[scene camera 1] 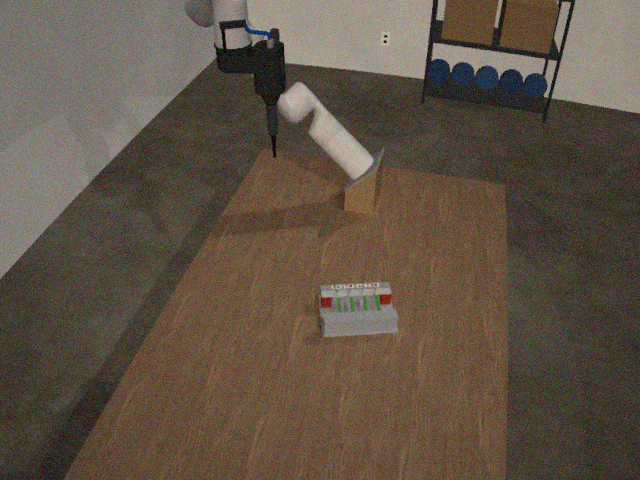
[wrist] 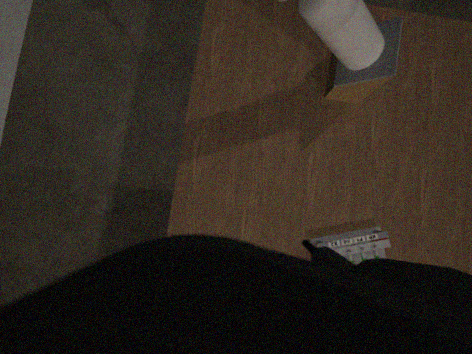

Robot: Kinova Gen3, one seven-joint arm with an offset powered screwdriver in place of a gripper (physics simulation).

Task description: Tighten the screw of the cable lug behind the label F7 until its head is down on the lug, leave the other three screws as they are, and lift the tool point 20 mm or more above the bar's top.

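Frame: origin at the arm's base, x ahead, y left, z up, level; centimetres.
Where they show: end effector, tool point: (scene camera 1: 274, 157) (wrist: 304, 242); arm's base, origin of the base link: (scene camera 1: 362, 168) (wrist: 362, 50).
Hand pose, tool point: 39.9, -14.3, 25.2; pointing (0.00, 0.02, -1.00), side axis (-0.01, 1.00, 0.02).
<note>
Each offset is from my tool point to the top centre of the thing, as dx, dy, dz. "*": to the spot under its first point. Level surfaces: height alone.
A grey terminal bar (scene camera 1: 359, 324) (wrist: 382, 243) lies on the wooden table, with a strip of four small white labels {* +3.2, +21.1, -32.7} (scene camera 1: 354, 285) (wrist: 354, 240) along its far edge. The labels are too blurred for me to tell which is F7. Green strips and two red blocks (scene camera 1: 326, 302) (scene camera 1: 385, 299) show on the bar; the lugs and screw heads are too small to make out. My screwdriver {+0.0, -0.1, +6.4} (scene camera 1: 274, 156) (wrist: 306, 243) points straight down in the scene view, high up and far from the bar, touching nothing. It has no fingers. In the wrist view its dark body hides the bar's near part.
The wooden table {dz -36.9} (scene camera 1: 289, 387) (wrist: 240, 195) carries the arm's wooden pedestal (scene camera 1: 360, 196) (wrist: 357, 91) beyond the bar. The arm's white lower link (scene camera 1: 341, 144) (wrist: 350, 35) slants up from it. A shelf unit (scene camera 1: 428, 67) with boxes and blue round things stands by the back wall.
</note>
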